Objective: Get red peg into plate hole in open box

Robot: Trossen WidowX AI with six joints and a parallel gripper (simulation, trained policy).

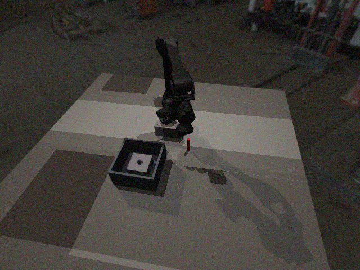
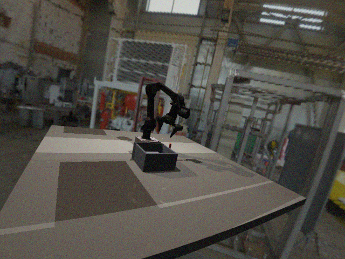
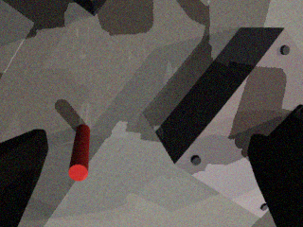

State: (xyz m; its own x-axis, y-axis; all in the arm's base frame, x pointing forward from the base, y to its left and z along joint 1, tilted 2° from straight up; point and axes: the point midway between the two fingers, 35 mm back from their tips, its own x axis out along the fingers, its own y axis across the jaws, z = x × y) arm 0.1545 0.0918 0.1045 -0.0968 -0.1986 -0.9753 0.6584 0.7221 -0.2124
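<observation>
The red peg lies 100 mm below my gripper tip, 60 mm to the left of it and 10 mm behind it. Round my gripper tip: plate: 170 mm ahead, 100 mm to the right, 100 mm below; dark box: 170 mm ahead, 120 mm below, 100 mm to the right.
</observation>
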